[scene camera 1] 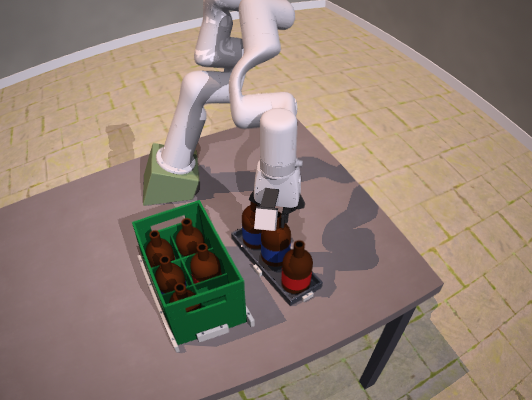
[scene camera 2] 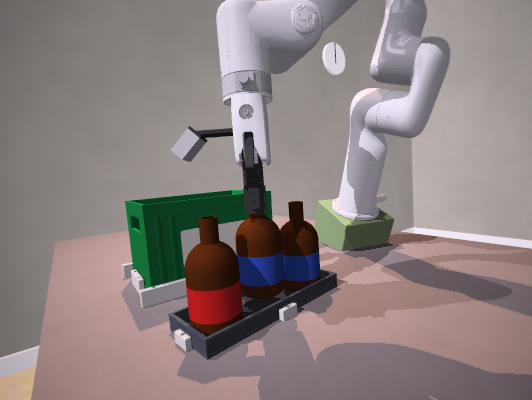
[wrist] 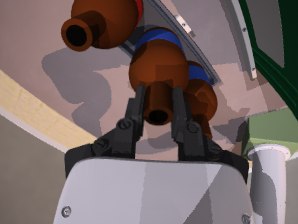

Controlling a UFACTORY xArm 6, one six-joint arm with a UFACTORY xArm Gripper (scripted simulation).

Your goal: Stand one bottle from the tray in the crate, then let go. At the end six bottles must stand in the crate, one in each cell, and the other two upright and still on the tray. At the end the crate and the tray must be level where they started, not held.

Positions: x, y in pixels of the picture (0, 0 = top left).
Scene:
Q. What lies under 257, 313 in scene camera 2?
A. A dark tray.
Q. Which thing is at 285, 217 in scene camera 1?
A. My gripper.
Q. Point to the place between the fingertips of my gripper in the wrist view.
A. At 158, 97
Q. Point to a dark tray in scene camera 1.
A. At 276, 272

